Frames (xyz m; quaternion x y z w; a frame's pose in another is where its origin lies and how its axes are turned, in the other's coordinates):
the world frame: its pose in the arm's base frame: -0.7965 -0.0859 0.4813 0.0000 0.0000 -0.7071 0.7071
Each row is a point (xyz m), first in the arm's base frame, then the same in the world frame.
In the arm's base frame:
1: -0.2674 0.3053 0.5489
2: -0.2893 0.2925 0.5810
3: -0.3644 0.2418 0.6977
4: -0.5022 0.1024 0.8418
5: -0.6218 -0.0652 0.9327
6: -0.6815 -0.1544 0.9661
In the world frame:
1: -0.3912 0.5291 0.0676
2: -0.3784 0.5072 0.0997
3: -0.3277 0.4321 0.2164
4: -0.1883 0.2943 0.3605
5: -0.0207 0.1747 0.4514
6: 0.0685 0.1150 0.4848

